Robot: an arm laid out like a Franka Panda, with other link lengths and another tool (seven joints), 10 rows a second.
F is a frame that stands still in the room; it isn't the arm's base.
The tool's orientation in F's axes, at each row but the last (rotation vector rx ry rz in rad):
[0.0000, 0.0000, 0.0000]
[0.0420, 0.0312, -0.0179]
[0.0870, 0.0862, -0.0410]
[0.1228, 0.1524, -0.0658]
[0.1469, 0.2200, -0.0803]
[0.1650, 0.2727, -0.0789]
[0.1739, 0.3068, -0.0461]
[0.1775, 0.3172, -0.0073]
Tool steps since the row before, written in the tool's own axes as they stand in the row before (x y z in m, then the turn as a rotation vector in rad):
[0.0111, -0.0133, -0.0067, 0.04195, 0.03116, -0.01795]
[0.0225, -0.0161, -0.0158, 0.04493, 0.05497, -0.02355]
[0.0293, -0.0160, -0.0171, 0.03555, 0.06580, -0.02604]
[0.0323, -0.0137, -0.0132, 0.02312, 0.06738, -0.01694]
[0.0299, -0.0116, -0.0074, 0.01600, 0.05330, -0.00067]
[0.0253, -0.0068, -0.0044, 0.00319, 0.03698, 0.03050]
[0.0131, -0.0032, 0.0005, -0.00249, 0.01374, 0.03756]
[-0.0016, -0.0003, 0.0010, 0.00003, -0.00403, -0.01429]
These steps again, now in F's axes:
[0.0111, -0.0133, -0.0067, 0.04195, 0.03116, -0.01795]
[0.0217, -0.0158, -0.0172, 0.04519, 0.05513, -0.02264]
[0.0270, -0.0155, -0.0209, 0.03613, 0.06648, -0.02337]
[0.0289, -0.0137, -0.0196, 0.02534, 0.06758, -0.01233]
[0.0264, -0.0122, -0.0154, 0.02050, 0.05165, 0.00305]
[0.0225, -0.0073, -0.0121, 0.01472, 0.03092, 0.03369]
[0.0124, -0.0035, -0.0040, 0.00974, 0.00691, 0.03825]
[-0.0012, -0.0005, 0.0014, -0.00454, -0.00147, -0.01406]

